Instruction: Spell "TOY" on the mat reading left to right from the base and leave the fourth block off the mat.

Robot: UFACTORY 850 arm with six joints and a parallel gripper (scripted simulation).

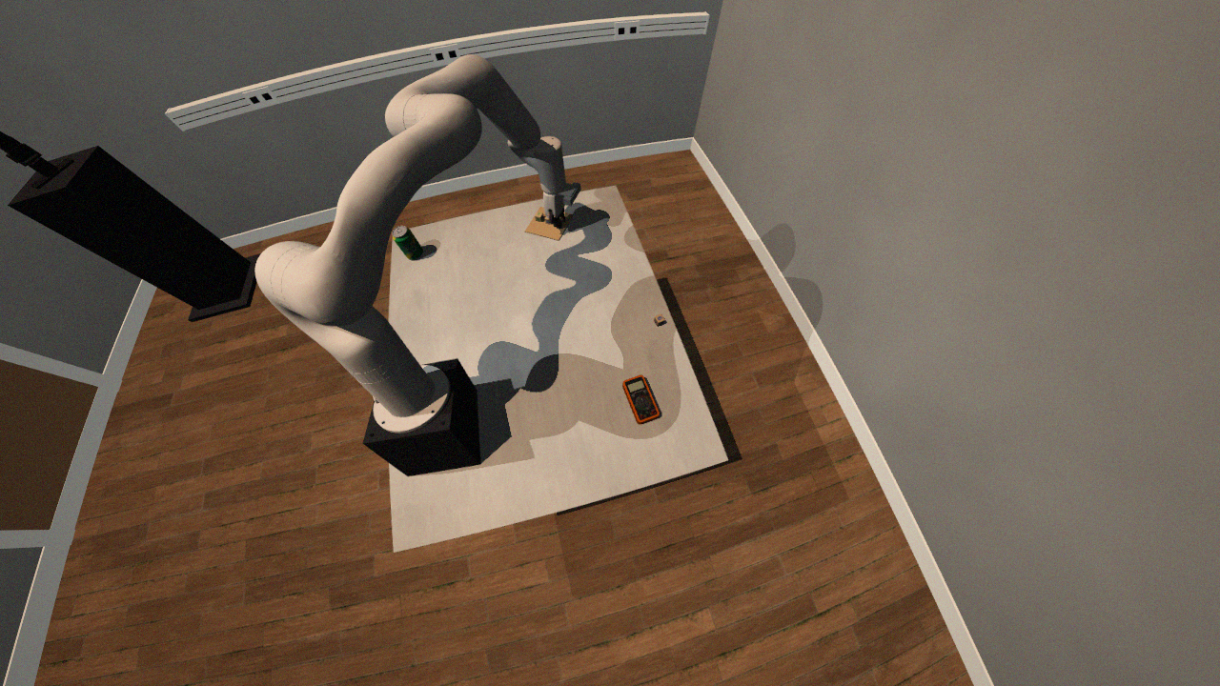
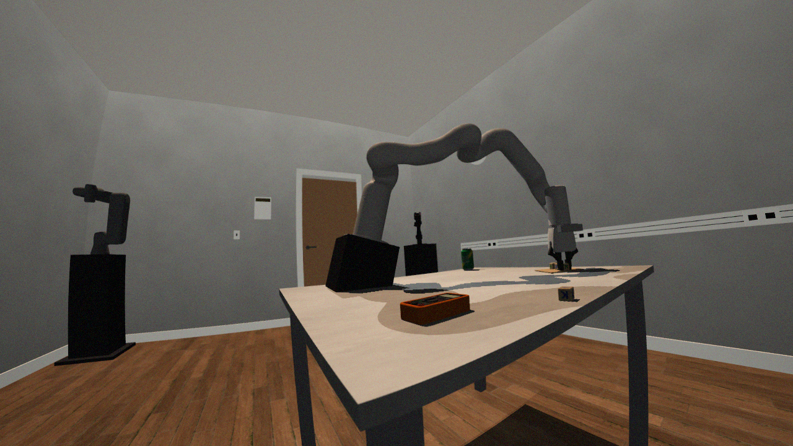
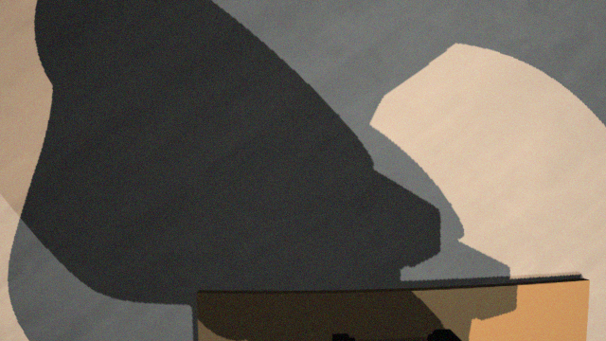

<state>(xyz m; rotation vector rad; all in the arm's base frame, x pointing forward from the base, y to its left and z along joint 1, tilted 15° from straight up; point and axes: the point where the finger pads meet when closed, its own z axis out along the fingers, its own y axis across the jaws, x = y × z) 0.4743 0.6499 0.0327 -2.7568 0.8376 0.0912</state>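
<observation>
Now: hand 40 mm past the tan square mat, 20 mm to the right of it and 20 mm above it. The rest, counted from my hand: orange multimeter: 730 mm to the right, 90 mm ahead, 10 mm below; then block: 70 mm behind, 50 mm to the left, 10 mm below; then green soda can: 550 mm behind, 40 mm above, 10 mm to the left.
</observation>
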